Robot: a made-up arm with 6 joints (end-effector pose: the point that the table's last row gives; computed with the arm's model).
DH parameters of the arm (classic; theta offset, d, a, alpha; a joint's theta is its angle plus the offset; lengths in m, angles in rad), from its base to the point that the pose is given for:
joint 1: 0 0.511 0 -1.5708
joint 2: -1.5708 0 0.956 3.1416
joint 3: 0 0 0 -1.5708
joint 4: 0 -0.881 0 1.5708
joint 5: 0 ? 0 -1.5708
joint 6: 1.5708 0 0 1.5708
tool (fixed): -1.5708 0 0 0
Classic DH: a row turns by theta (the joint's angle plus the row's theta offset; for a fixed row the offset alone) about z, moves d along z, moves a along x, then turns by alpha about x.
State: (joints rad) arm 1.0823 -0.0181 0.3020 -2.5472 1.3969 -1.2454
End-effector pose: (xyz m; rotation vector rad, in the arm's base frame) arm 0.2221 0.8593 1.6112 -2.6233 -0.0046 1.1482
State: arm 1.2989 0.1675 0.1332 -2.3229 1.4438 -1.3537
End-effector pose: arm 0.1131 1.0415 1.2410 2.8365 -0.1034 -1.1278
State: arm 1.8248 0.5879 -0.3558 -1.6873 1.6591 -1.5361
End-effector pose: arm -0.2407 0.8117 0.4474 2.1560 0.1145 0.0661
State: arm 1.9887 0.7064 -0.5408 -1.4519 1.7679 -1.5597
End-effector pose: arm -0.2429 0.6201 0.3240 1.8939 0.2906 0.5291
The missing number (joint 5, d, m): 0.25
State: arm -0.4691 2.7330 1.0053 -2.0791 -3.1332 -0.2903
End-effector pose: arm 0.0786 0.0966 -1.2024 -1.7500 -0.6705 -1.5584
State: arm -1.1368 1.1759 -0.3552 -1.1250 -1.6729 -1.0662
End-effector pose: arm 0.1932 -0.6732 -0.0105 -1.9122 -0.9608 0.4354
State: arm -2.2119 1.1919 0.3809 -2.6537 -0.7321 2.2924
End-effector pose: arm -0.6663 -1.2621 0.1452 0.4768 -0.4005 -1.8734
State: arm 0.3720 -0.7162 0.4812 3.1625 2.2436 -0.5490
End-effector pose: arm -0.3716 0.1233 2.0505 -2.4386 -0.0325 1.4803
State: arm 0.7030 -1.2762 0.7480 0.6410 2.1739 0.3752
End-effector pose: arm -0.9653 -1.0807 1.5151 -0.1798 2.0650 0.7506
